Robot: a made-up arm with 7 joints. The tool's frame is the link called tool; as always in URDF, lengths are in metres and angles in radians. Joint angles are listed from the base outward.
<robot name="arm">
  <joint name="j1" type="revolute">
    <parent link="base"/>
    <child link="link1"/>
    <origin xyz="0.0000 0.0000 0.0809"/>
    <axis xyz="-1 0 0"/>
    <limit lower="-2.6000" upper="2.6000"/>
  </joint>
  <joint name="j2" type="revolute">
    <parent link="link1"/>
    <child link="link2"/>
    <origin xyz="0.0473 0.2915 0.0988"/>
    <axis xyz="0 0 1"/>
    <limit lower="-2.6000" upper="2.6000"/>
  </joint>
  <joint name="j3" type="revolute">
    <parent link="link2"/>
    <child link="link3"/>
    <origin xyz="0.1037 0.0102 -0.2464"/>
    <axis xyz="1 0 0"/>
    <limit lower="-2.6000" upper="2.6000"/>
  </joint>
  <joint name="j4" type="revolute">
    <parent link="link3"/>
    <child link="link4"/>
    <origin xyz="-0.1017 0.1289 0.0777"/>
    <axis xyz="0 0 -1"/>
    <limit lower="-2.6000" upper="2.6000"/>
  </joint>
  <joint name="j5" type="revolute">
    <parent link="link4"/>
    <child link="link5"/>
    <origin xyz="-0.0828 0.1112 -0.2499"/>
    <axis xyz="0 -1 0"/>
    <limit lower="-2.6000" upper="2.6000"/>
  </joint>
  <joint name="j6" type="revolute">
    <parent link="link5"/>
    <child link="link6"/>
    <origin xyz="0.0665 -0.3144 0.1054"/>
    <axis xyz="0 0 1"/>
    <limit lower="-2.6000" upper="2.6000"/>
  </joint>
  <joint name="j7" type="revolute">
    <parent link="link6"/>
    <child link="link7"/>
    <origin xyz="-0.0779 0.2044 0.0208"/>
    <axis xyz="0 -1 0"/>
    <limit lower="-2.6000" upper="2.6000"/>
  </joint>
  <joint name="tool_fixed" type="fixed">
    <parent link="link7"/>
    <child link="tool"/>
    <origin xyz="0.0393 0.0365 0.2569"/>
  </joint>
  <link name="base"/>
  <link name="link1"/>
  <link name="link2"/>
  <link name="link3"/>
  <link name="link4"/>
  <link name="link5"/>
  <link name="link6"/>
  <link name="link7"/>
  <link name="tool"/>
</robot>
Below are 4 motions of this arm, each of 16 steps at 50 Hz.
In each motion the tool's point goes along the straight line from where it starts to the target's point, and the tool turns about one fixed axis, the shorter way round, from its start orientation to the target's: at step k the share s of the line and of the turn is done. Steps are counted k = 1, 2, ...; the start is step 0. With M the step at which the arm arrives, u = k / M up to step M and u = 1 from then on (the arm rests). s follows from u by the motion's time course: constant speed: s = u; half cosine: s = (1 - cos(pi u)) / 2; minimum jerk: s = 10 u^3 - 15 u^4 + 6 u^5.
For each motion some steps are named. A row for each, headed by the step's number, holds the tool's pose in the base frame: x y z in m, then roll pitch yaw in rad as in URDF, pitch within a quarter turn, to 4 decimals.
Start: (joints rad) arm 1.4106 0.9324 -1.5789 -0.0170 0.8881 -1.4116 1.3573
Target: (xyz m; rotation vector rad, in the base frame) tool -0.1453 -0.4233 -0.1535 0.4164 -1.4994 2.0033
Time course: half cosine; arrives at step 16
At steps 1, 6, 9, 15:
1: -0.1454 -0.3720 -0.3000 -1.5019 -0.2429 2.9534
6: -0.1453 -0.3875 -0.2558 -1.4153 -0.3578 2.9239
9: -0.1453 -0.4025 -0.2130 -1.3239 -0.4659 2.8835
15: -0.1453 -0.4228 -0.1549 -1.1815 -0.6061 2.8054

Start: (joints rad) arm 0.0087 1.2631 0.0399 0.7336 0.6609 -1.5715 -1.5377
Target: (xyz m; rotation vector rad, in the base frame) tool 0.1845 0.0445 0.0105 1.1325 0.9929 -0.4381
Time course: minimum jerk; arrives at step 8
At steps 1, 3, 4, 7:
1: 0.1995 0.0539 0.0155 1.5616 0.9420 0.5005
3: 0.1955 0.0514 0.0142 1.5278 0.9551 0.4567
4: 0.1921 0.0493 0.0130 1.4973 0.9657 0.4175
7: 0.1847 0.0447 0.0106 1.4275 0.9861 0.3292

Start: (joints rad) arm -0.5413 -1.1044 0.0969 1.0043 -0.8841 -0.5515 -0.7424
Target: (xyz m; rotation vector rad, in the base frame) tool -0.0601 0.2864 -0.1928 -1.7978 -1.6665 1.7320
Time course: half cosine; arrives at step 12
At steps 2, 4, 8, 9, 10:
2: -0.0333 0.2929 -0.1915 -2.0690 0.6566 1.8184
4: -0.0385 0.2917 -0.1918 -2.0549 0.6571 1.8397
8: -0.0529 0.2882 -0.1925 -2.0163 0.6571 1.8979
9: -0.0559 0.2874 -0.1926 -2.0083 0.6569 1.9099
10: -0.0582 0.2869 -0.1927 -2.0022 0.6567 1.9192

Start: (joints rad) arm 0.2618 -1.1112 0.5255 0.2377 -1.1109 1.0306 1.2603
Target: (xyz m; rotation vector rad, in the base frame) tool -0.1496 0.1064 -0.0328 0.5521 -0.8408 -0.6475
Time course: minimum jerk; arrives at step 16
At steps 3, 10, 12, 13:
3: -0.2267 0.2084 -0.0531 1.3506 -0.5130 -1.1752
10: -0.1719 0.1359 -0.0387 1.0179 -0.5262 -1.0194
12: -0.1580 0.1175 -0.0350 0.9333 -0.5224 -0.9797
13: -0.1536 0.1116 -0.0338 0.9065 -0.5205 -0.9671

